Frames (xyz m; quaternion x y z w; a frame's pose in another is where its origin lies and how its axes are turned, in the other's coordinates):
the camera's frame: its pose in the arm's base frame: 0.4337 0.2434 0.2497 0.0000 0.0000 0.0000 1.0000
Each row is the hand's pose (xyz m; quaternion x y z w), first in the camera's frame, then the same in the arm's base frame.
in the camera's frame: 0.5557 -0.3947 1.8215 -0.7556 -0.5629 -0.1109 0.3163
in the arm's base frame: 0.9894 -0.1513 2.0712 -0.7556 -0.5629 -0.1109 0.3163
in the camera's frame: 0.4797 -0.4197 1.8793 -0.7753 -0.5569 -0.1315 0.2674
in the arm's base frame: 0.9134 -0.1763 2.1290 -0.7753 -0.5569 -0.1315 0.2674
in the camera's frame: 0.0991 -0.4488 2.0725 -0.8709 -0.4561 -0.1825 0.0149
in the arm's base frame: 0.5328 -0.2054 2.3222 -0.8709 -0.4561 -0.1825 0.0149
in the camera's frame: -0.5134 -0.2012 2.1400 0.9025 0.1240 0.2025 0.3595
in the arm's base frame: -0.0797 0.0422 2.3897 0.9024 0.1240 0.2025 0.3595
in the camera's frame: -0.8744 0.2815 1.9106 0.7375 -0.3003 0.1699 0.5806
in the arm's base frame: -0.4407 0.5249 2.1603 0.7375 -0.3003 0.1699 0.5806
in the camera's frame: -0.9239 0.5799 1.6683 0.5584 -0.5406 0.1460 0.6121
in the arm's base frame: -0.4902 0.8233 1.9180 0.5584 -0.5406 0.1460 0.6121
